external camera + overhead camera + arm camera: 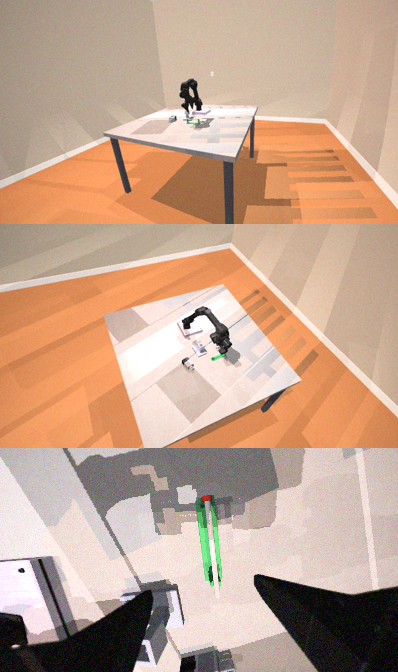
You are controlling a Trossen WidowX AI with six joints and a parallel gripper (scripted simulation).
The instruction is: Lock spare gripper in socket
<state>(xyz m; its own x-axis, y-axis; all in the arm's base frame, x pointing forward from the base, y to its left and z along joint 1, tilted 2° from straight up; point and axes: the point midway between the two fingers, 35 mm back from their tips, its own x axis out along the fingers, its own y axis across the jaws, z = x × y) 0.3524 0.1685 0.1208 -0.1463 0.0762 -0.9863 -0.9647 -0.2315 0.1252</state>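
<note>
My gripper tip is now 24 cm to the left of the spare gripper, 11 cm above it and 4 cm short of it. Also, from my gripper tip: mount (11 cm to the right, 8 cm below, 8 cm behind); then green pin holder (10 cm below, 3 cm to the left, 1 cm ahead).
</note>
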